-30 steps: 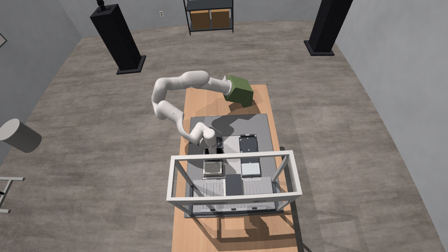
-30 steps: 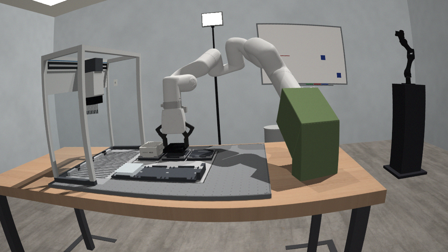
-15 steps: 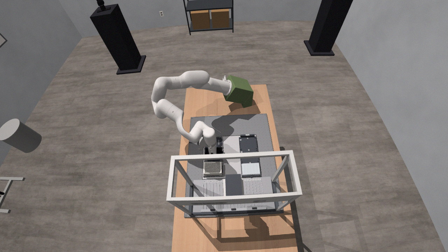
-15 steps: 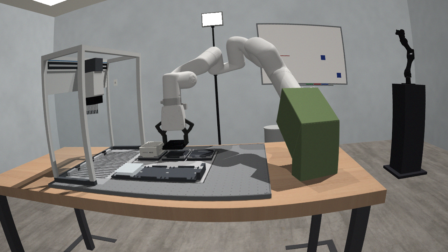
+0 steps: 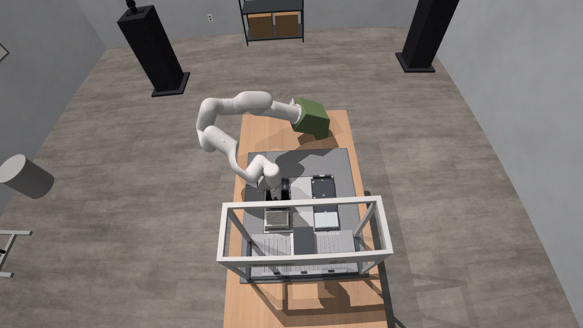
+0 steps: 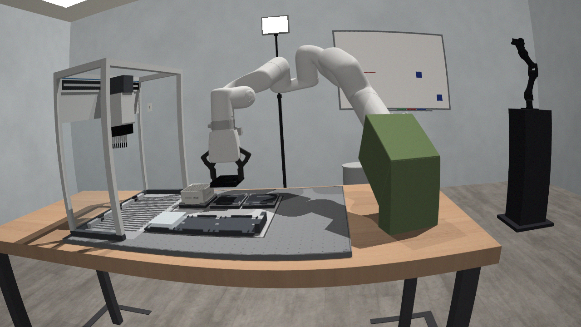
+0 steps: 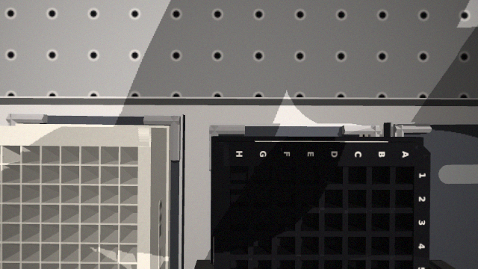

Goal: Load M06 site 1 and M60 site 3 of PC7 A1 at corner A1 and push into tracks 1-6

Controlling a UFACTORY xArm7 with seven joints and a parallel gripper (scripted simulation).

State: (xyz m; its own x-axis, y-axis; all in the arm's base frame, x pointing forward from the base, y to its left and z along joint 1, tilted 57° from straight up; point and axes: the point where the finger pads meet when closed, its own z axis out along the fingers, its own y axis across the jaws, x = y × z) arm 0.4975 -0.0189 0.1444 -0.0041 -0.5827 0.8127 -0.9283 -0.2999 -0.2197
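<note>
The nest S2 is 80 mm below my hand. Round my hand: black 96-well plate M06: 10 mm below; then white deep-well block M09: 110 mm ahead, 10 mm to the right, 50 mm below; then nest S1: 110 mm behind, 80 mm below.
</note>
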